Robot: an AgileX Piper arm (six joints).
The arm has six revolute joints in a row. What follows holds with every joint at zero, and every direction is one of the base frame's.
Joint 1 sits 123.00 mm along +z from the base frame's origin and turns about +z.
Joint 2 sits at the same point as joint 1 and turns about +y.
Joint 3 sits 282.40 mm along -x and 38.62 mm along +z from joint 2 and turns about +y.
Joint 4 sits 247.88 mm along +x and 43.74 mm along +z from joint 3 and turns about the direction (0.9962, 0, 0.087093).
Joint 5 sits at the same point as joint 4 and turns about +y.
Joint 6 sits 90.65 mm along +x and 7.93 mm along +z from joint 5 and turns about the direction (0.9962, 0, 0.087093).
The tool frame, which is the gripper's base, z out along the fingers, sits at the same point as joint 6; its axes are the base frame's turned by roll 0.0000, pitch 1.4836 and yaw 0.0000 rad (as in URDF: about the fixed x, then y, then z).
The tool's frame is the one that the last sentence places.
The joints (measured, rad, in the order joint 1, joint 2, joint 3, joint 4, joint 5, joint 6), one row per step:
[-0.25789, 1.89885, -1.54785, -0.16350, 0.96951, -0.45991]
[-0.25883, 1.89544, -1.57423, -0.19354, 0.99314, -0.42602]
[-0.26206, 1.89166, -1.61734, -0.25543, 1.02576, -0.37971]
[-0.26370, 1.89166, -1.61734, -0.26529, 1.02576, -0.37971]
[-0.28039, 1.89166, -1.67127, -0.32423, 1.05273, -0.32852]
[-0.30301, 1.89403, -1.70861, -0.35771, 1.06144, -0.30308]
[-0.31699, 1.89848, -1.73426, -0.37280, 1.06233, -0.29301]
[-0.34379, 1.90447, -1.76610, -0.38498, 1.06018, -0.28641]
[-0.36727, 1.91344, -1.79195, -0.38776, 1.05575, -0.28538]
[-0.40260, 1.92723, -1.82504, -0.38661, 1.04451, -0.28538]
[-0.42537, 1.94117, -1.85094, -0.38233, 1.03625, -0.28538]
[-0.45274, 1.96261, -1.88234, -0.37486, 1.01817, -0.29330]
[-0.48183, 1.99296, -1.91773, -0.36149, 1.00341, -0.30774]
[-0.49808, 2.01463, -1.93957, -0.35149, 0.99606, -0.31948]
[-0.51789, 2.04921, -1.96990, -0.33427, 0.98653, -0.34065]
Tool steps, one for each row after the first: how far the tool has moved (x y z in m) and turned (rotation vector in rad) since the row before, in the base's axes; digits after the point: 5 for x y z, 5 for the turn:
[0.00017, -0.00297, 0.00844, -0.02104, -0.00637, -0.02912]
[0.00010, -0.00656, 0.01373, -0.05049, -0.01118, -0.03993]
[-0.00036, -0.00136, 0.00019, -0.00936, 0.00252, 0.00019]
[-0.00030, -0.01199, 0.01584, -0.05005, -0.02853, -0.06085]
[-0.00114, -0.01217, 0.01035, -0.03242, -0.02594, -0.04383]
[0.00012, -0.00734, 0.00597, -0.01754, -0.01907, -0.02159]
[-0.00131, -0.01234, 0.00719, -0.01846, -0.02536, -0.03077]
[-0.00068, -0.01048, 0.00403, -0.00952, -0.01921, -0.02254]
[-0.00145, -0.01542, 0.00427, -0.00999, -0.02801, -0.03111]
[-0.00002, -0.01026, 0.00186, -0.00395, -0.01969, -0.01971]
[0.00108, -0.01283, 0.00053, -0.00728, -0.02338, -0.01438]
[0.00181, -0.01411, -0.00265, -0.00154, -0.01536, -0.01231]
[0.00164, -0.00828, -0.00320, 0.00140, -0.00484, -0.00439]
[0.00337, -0.01074, -0.00681, 0.00534, -0.00156, 0.00013]

